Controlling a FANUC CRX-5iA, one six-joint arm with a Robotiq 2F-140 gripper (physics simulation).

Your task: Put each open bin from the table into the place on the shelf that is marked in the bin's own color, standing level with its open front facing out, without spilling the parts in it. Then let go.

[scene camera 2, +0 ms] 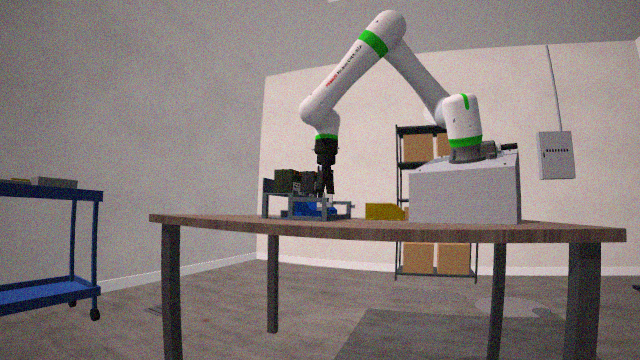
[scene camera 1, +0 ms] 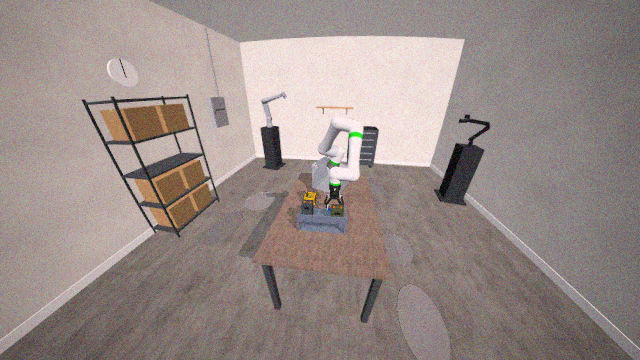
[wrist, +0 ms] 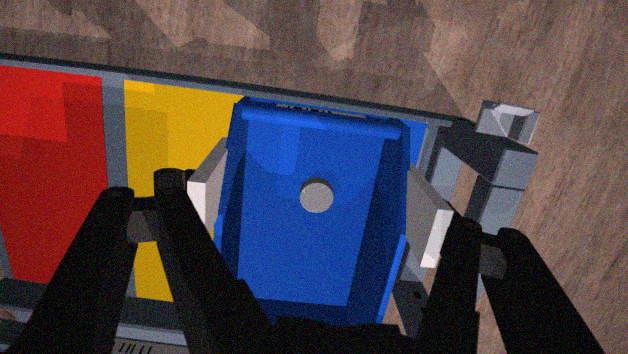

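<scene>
The blue bin point(wrist: 295, 240) point(scene camera 2: 305, 208) is between the finger pads of my gripper point(wrist: 314, 171) point(scene camera 2: 327, 192) point(scene camera 1: 334, 201), which is shut on it by its side walls. One round grey part point(wrist: 316, 196) lies on its floor. The bin is inside the low grey shelf point(scene camera 1: 322, 219) point(scene camera 2: 265, 206) point(wrist: 114, 135), over the blue mark point(wrist: 416, 134), and looks about level in scene camera 2. The yellow mark point(wrist: 175, 115) and red mark point(wrist: 40, 210) lie to the left in the wrist view. A yellow bin point(scene camera 2: 384, 212) point(scene camera 1: 310, 196) stands on the table. Its parts are hidden.
A dark green box point(scene camera 1: 337, 210) point(scene camera 2: 285, 181) and a dark grey box point(scene camera 1: 307, 207) point(scene camera 2: 308, 181) stand on top of the shelf, close to my fingers. The robot's pale base block point(scene camera 2: 465, 195) stands behind the yellow bin on the wooden table point(scene camera 1: 320, 252).
</scene>
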